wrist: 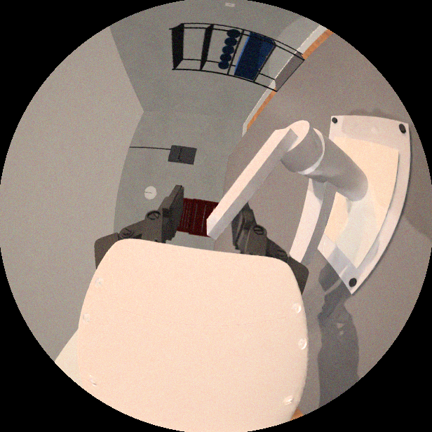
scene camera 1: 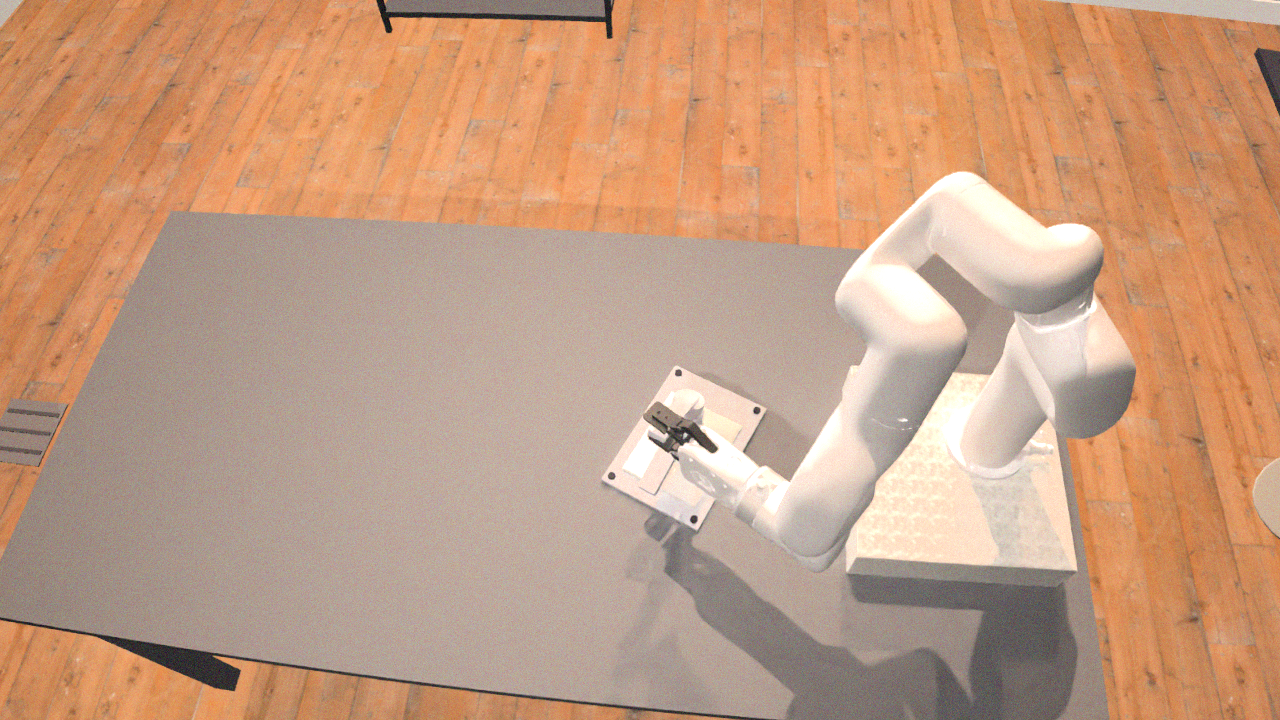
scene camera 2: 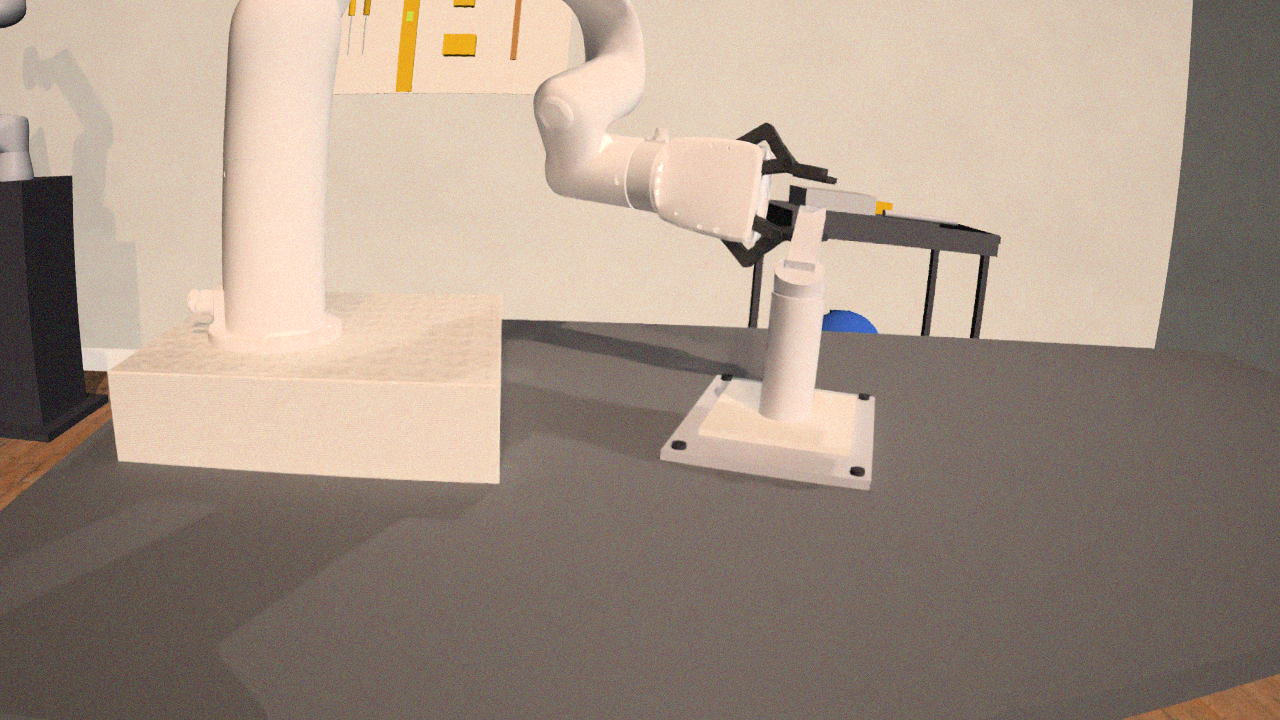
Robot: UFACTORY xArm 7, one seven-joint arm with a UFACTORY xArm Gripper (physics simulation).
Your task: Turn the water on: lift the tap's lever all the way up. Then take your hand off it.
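Places are measured from the arm's base along level axes (x right, y ahead, z up), in centimetres.
Pixels of known places: gripper, fingertip midpoint: [scene camera 1: 651, 419] [scene camera 2: 829, 209]; arm's base at its link origin: [scene camera 1: 985, 443] [scene camera 2: 274, 335].
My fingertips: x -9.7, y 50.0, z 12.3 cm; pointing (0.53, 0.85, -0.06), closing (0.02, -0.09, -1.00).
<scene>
For each thing: its top centre in the pictures, then the offset to it from my fingertips. "spot": a spot on its surface instead. Level surfaces: height alone.
- white tap at a spot on its surface: [scene camera 2: 792, 349] spot: dx +8.7, dy -5.0, dz -11.8 cm
- pale square base plate at its top centre: [scene camera 2: 784, 416] [scene camera 1: 685, 442] dx +6.4, dy -4.3, dz -18.6 cm
- grey table at its surface level: dz -19.8 cm
The white tap [scene camera 1: 687, 400] [scene camera 2: 792, 349] [wrist: 342, 175] stands upright on a pale square base plate [scene camera 1: 716, 394] [scene camera 2: 760, 462] [wrist: 370, 125]. Its flat lever [scene camera 2: 808, 234] [wrist: 250, 185] slants upward from the tap's top in scene camera 2. My gripper [scene camera 1: 660, 431] [scene camera 2: 825, 208] [wrist: 208, 202] is partly open, one black finger above the other, at the lever's free end. In the wrist view the lever's end lies between the fingers, close to the right-hand finger and well apart from the other; contact is unclear. In scene camera 1 the gripper hides most of the lever.
The spout [wrist: 310, 225] slopes down beside the tap body in the wrist view. The arm's pale base block [scene camera 1: 948, 546] [scene camera 2: 304, 425] stands on the grey table [scene camera 1: 358, 402] [scene camera 2: 626, 582] near the tap. A dark side table [scene camera 2: 948, 237] stands behind in scene camera 2.
</scene>
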